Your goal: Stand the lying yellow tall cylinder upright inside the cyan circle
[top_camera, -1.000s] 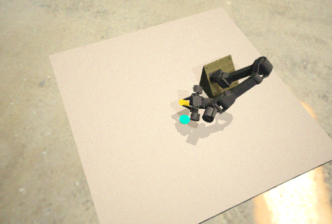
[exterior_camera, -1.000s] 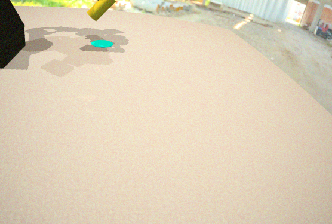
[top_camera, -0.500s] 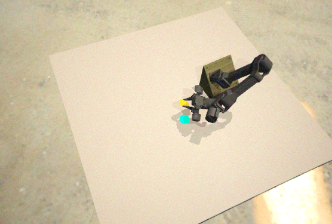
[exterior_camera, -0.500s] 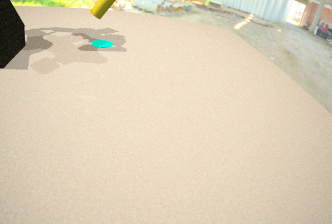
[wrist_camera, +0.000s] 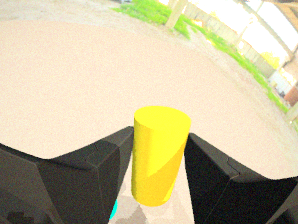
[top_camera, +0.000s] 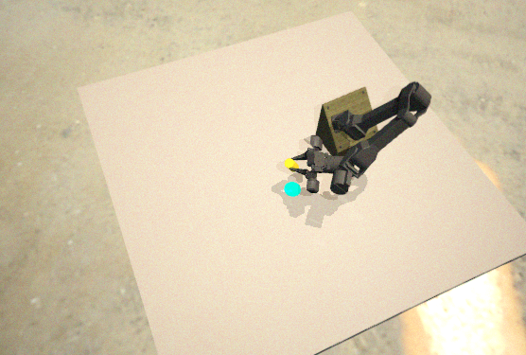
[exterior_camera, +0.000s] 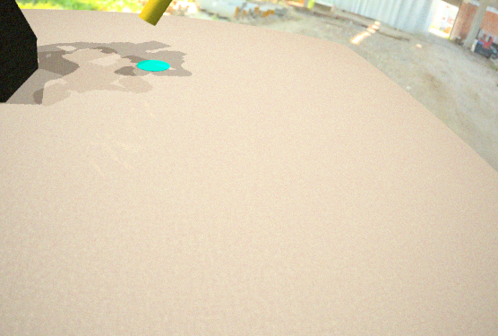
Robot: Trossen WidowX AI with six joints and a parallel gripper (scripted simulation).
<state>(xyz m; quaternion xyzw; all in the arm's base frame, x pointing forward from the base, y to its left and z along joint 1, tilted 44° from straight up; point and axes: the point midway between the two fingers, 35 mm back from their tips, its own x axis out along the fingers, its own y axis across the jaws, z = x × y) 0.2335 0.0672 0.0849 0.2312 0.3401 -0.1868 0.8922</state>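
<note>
My gripper tip is now 140 mm above the cyan circle, 30 mm to the right of it and 10 mm past it. From my gripper tip the other things lie so: yellow cylinder (20 mm below, 10 mm behind).
</note>
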